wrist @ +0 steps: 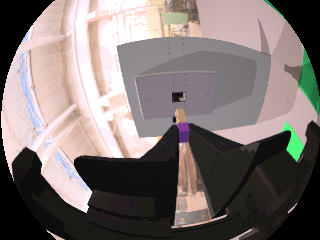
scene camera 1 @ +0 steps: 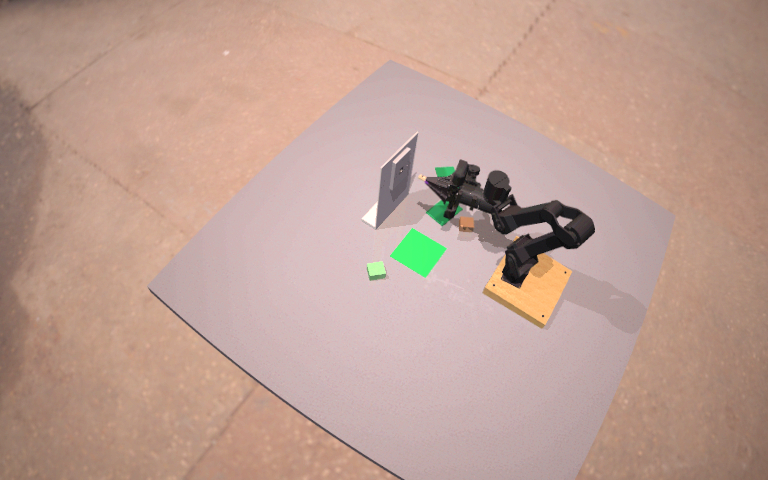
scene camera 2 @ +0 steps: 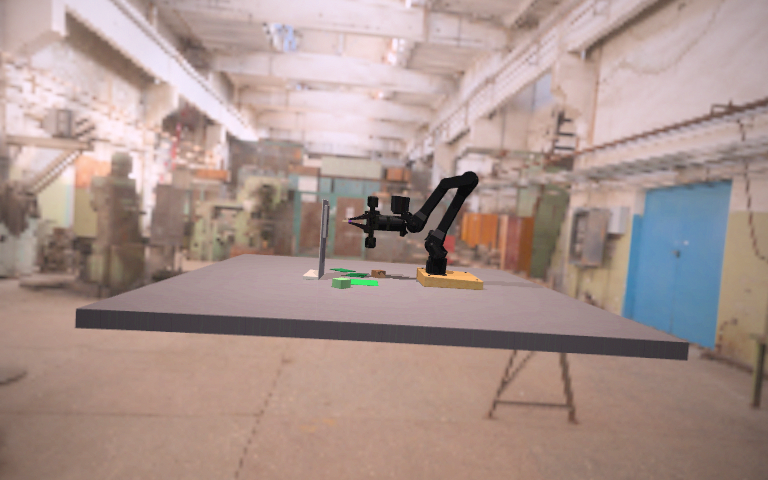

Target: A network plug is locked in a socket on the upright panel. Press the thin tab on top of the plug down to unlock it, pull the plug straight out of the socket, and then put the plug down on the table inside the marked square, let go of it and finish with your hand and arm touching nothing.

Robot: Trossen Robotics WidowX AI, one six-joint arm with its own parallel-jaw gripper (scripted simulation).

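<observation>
Grey upright panel visible in scene camera 1 (scene camera 1: 395,175) and in the wrist view (wrist: 220,85). Bright green marked square (scene camera 1: 416,251) also visible. My gripper appears in scene camera 1 (scene camera 1: 425,179), in scene camera 2 (scene camera 2: 348,220) and in the wrist view (wrist: 181,129).
</observation>
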